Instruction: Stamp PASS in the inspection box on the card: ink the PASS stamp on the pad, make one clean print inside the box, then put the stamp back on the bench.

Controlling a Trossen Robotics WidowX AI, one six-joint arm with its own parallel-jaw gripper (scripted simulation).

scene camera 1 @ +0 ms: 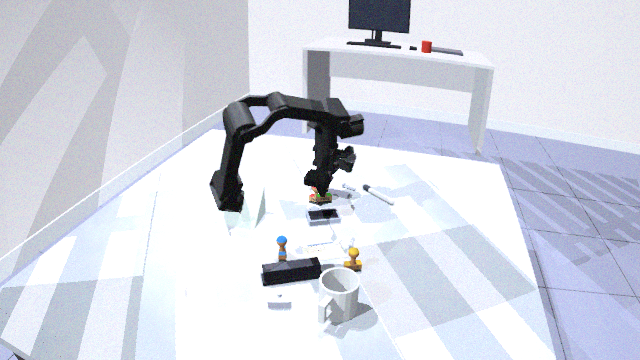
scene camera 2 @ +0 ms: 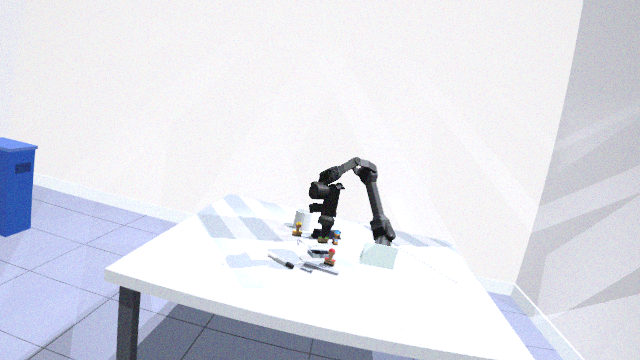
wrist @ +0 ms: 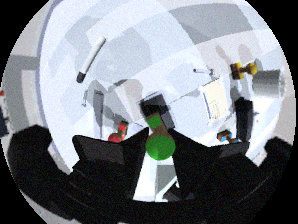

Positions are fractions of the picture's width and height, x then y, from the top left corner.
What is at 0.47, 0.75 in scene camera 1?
A black box.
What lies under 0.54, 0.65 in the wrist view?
A green-knobbed PASS stamp.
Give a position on a black box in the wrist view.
0.82, 0.49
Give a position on a white mug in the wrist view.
0.89, 0.37
